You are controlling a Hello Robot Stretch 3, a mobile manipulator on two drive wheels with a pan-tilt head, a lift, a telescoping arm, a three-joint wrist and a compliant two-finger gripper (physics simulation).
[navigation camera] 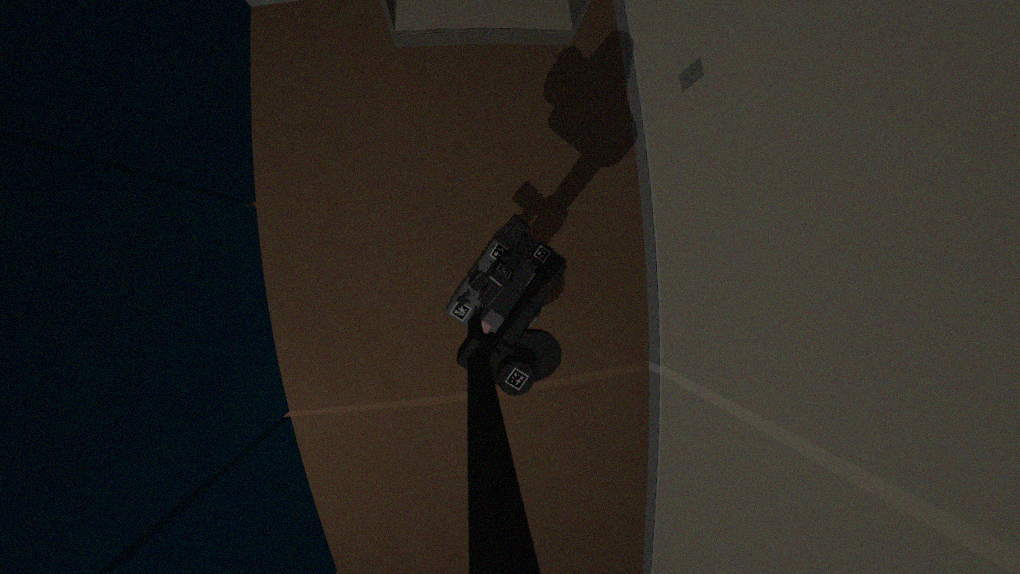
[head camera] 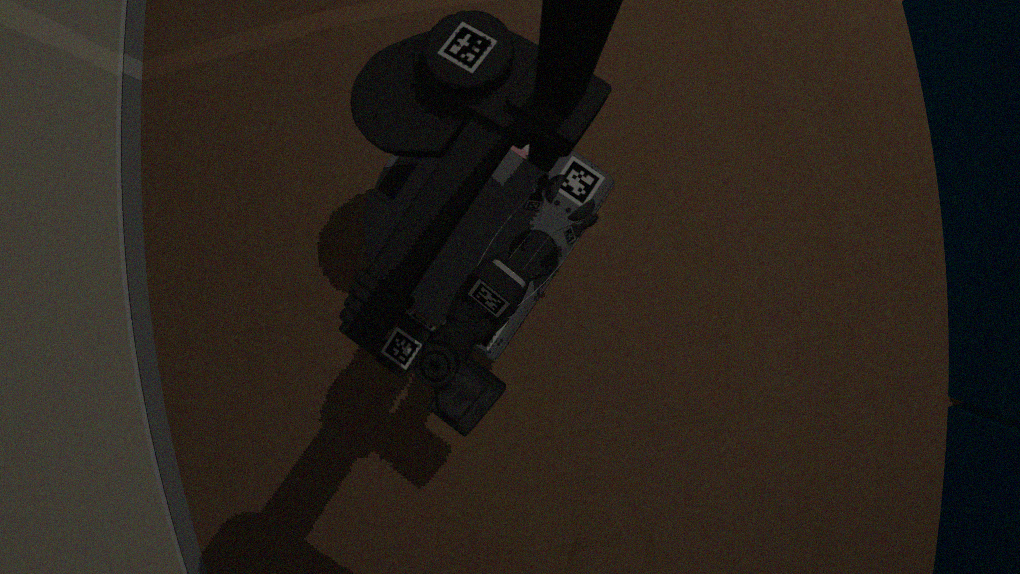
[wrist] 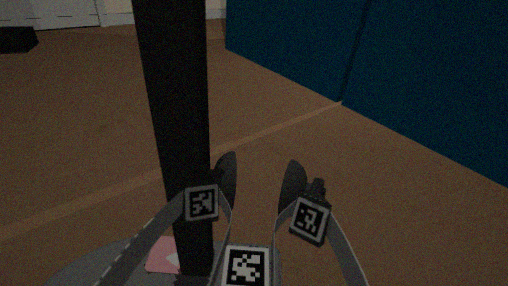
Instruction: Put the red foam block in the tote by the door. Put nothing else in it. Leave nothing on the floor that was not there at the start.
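Pixels of known places: gripper, fingertip midpoint: (navigation camera: 464, 311) (head camera: 577, 188); robot's base, origin of the base link: (navigation camera: 478, 279) (head camera: 529, 253).
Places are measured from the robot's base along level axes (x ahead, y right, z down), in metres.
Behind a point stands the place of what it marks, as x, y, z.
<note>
My gripper (head camera: 567, 202) {0.000, -0.097, -0.358} (wrist: 260, 174) {0.000, -0.097, -0.358} is open, with its two fingertips apart and no object between them. It is folded in over my own base. The red foam block does not show in these views. A low black box-like object (wrist: 17, 40) is partly in view at the upper left of the wrist view, on the floor near a white door-like panel (wrist: 65, 14). I cannot tell whether it is the tote, and its inside does not show.
A dark blue surface (head camera: 980, 249) {0.757, -0.544, -0.144} (navigation camera: 128, 285) {0.780, -0.516, -0.551} (wrist: 425, 85) borders the brown floor (head camera: 748, 321) {0.409, -0.130, -0.001} (navigation camera: 356, 249) {0.498, -0.186, -0.001} on one side. A pale wall (head camera: 64, 285) {-0.645, 0.486, -0.303} (navigation camera: 820, 285) {-0.652, 0.479, -0.765} with grey skirting runs along the other. My black mast (wrist: 180, 100) crosses the wrist view. My shadow falls towards the pale wall.
</note>
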